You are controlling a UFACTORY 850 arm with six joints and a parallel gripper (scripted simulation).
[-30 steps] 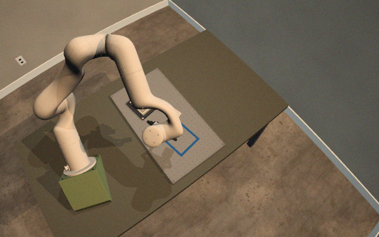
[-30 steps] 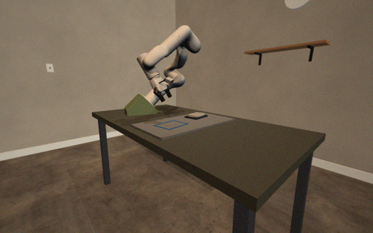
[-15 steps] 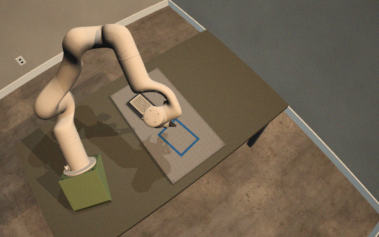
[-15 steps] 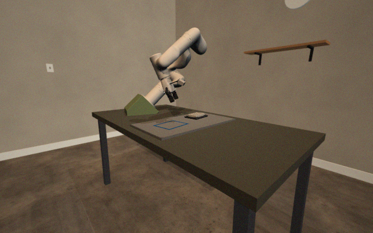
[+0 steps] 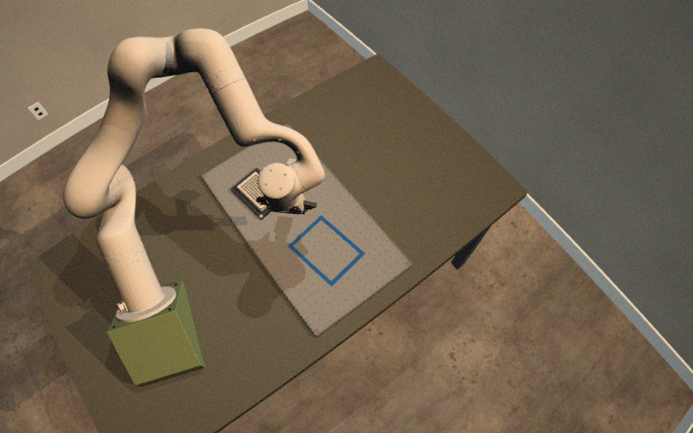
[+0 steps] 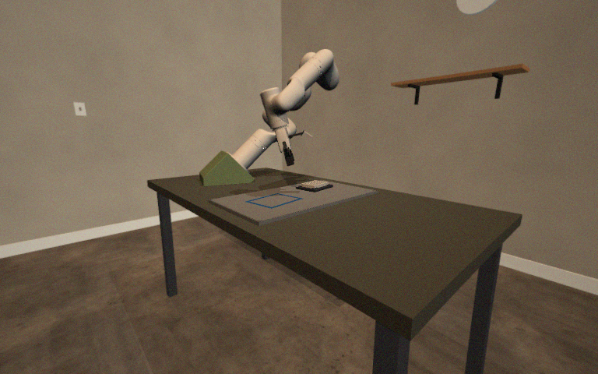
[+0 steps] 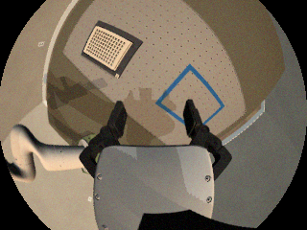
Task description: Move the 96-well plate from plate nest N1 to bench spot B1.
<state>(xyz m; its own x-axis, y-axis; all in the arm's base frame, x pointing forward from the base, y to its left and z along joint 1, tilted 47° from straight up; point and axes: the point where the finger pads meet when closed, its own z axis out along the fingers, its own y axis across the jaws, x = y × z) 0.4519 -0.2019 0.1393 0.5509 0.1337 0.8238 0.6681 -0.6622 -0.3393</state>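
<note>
The cream 96-well plate lies 10 mm behind my hand, 180 mm to the left of it and 130 mm below it. Round my hand: dark plate nest: 10 mm behind, 180 mm to the left, 140 mm below.
</note>
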